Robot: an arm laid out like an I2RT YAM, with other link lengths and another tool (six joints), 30 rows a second.
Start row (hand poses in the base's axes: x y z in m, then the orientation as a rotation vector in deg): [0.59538, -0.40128, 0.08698, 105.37, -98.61, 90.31]
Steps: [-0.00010, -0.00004, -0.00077, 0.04, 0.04, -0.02]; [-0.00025, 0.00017, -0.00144, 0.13, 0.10, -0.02]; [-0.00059, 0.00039, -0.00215, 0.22, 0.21, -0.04]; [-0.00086, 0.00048, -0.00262, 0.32, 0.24, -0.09]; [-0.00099, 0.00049, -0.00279, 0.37, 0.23, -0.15]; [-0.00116, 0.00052, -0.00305, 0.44, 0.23, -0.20]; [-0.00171, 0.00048, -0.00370, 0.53, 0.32, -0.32]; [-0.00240, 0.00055, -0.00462, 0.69, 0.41, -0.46]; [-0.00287, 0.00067, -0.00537, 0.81, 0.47, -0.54]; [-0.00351, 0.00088, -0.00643, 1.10, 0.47, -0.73]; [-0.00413, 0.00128, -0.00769, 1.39, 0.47, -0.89]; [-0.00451, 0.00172, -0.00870, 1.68, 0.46, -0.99]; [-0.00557, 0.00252, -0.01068, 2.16, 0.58, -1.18]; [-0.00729, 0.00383, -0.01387, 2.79, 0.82, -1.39]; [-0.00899, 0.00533, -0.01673, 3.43, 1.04, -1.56]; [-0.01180, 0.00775, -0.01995, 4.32, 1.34, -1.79]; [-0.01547, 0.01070, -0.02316, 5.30, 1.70, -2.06]
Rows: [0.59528, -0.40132, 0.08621, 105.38, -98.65, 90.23]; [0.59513, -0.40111, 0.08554, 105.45, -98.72, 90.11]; [0.59479, -0.40089, 0.08483, 105.52, -98.79, 89.92]; [0.59452, -0.40080, 0.08436, 105.53, -98.92, 89.81]; [0.59439, -0.40079, 0.08419, 105.48, -99.02, 89.77]; [0.59422, -0.40076, 0.08393, 105.45, -99.13, 89.71]; [0.59367, -0.40080, 0.08328, 105.40, -99.27, 89.51]; [0.59298, -0.40073, 0.08236, 105.35, -99.49, 89.25]; [0.59251, -0.40061, 0.08161, 105.34, -99.65, 89.08]; [0.59187, -0.40040, 0.08055, 105.26, -100.09, 88.84]; [0.59125, -0.40000, 0.07929, 105.20, -100.51, 88.61]; [0.59087, -0.39956, 0.07828, 105.21, -100.90, 88.42]; [0.58981, -0.39876, 0.07630, 105.26, -101.50, 87.92]; [0.58809, -0.39745, 0.07311, 105.41, -102.22, 87.18]; [0.58639, -0.39595, 0.07025, 105.60, -102.93, 86.46]; [0.58358, -0.39353, 0.06703, 105.86, -103.91, 85.47]; [0.57991, -0.39058, 0.06382, 106.13, -104.99, 84.33]
